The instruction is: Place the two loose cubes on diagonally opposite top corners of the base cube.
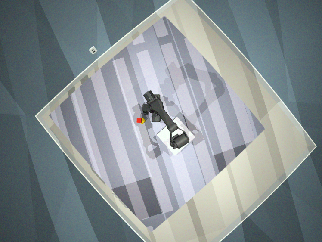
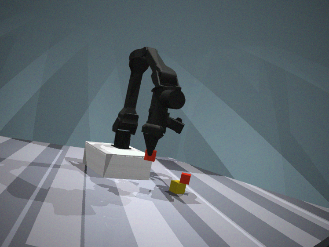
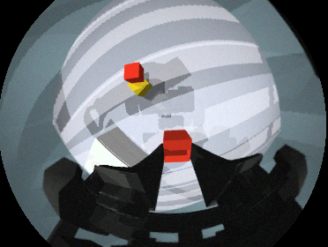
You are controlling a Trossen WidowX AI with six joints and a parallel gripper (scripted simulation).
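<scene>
The yellow cube lies 130 mm to the left of my gripper tip, 100 mm below it and 30 mm ahead of it.
</scene>
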